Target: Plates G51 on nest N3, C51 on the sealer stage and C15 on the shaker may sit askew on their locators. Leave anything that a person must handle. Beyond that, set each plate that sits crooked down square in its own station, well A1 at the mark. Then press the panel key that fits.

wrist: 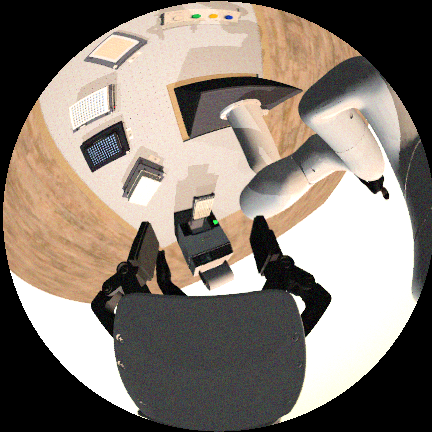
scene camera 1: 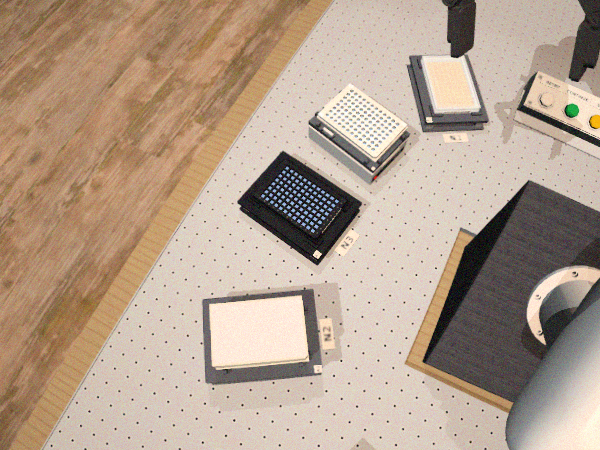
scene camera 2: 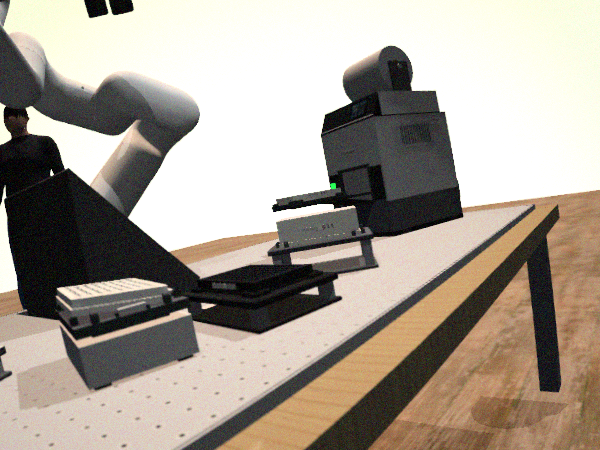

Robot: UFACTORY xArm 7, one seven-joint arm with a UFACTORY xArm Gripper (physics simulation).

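Observation:
The black plate G51 with blue wells (scene camera 1: 300,200) (wrist: 104,150) (scene camera 2: 260,275) lies on black nest N3 (scene camera 1: 300,246); black on black, its seating is hard to tell. The white plate C15 (scene camera 1: 362,122) (scene camera 2: 112,292) (wrist: 91,108) sits on the shaker (scene camera 2: 140,350) and looks tilted and slightly turned on its locators. A pale plate, C51, (wrist: 203,206) is on the extended sealer stage (scene camera 2: 305,199); its seating cannot be told. My gripper (scene camera 1: 517,65) (scene camera 2: 109,14) (wrist: 201,230) is open and empty, high above the table, away from the plates. The panel (scene camera 1: 560,95) (wrist: 186,19) shows green, yellow and blue keys.
A plate with a tan top (scene camera 1: 450,82) (wrist: 116,48) is on N1. A tall white plate (scene camera 1: 257,332) (scene camera 2: 317,227) stands on N2. The sealer (scene camera 2: 390,155) (wrist: 205,245) stands at the table's end. The dark arm pedestal (scene camera 1: 500,280) is beside the nests. A person in black (scene camera 2: 30,160) stands behind it.

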